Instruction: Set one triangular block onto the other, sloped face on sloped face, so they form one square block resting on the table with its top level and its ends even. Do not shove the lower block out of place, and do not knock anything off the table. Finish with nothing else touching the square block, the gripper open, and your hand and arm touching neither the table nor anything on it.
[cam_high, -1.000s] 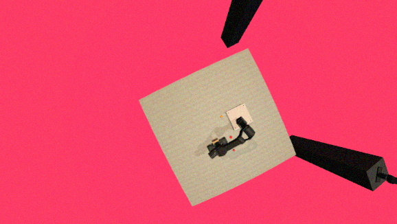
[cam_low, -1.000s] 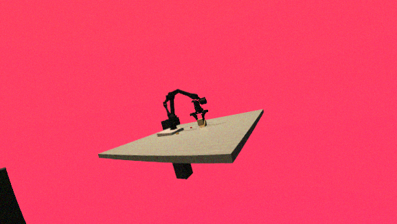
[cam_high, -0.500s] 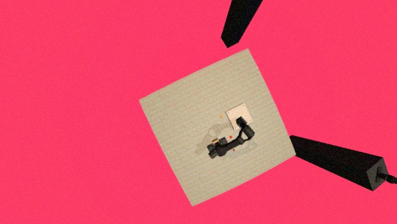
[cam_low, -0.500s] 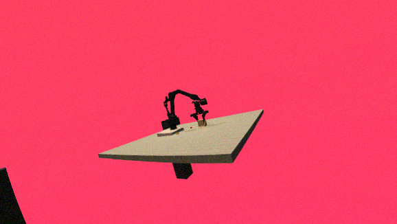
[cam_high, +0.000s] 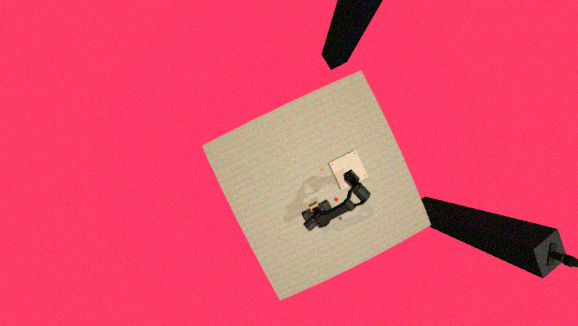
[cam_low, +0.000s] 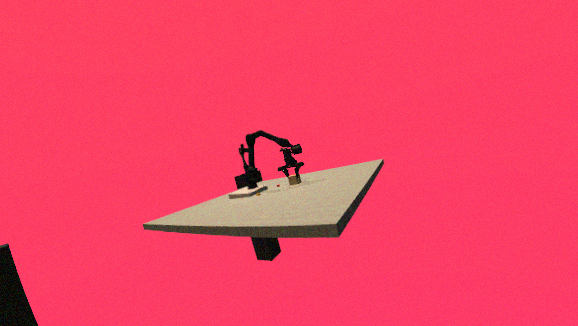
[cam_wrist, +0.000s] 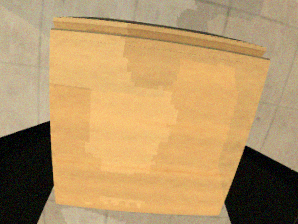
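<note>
My gripper tip is 10 mm below the block. The rest, counted from my gripper tip: orange piece 180 mm behind, 190 mm to the right, 40 mm below.
</note>
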